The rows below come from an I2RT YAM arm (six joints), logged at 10 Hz.
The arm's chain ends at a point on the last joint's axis. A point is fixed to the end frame.
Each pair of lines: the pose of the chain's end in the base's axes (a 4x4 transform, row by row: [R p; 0 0 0 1], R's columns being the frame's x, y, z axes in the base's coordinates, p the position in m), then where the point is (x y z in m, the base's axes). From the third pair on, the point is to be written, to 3 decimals.
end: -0.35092 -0.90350 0.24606 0.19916; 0.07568 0.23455 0.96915 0.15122; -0.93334 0.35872 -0.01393 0.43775; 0 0 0 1
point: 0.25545 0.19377 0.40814
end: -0.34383 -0.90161 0.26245 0.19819; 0.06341 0.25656 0.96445 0.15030; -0.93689 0.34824 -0.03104 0.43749; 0 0 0 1
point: 0.25537 0.19132 0.40743
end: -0.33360 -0.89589 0.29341 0.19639; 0.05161 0.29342 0.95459 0.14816; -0.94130 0.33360 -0.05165 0.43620; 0 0 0 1
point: 0.255 0.187 0.406
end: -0.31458 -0.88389 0.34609 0.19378; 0.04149 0.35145 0.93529 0.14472; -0.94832 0.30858 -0.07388 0.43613; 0 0 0 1
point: 0.255 0.179 0.406
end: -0.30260 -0.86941 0.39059 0.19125; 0.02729 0.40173 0.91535 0.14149; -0.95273 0.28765 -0.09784 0.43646; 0 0 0 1
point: 0.254 0.172 0.406
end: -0.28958 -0.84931 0.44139 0.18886; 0.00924 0.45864 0.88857 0.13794; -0.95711 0.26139 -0.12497 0.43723; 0 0 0 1
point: 0.254 0.164 0.406
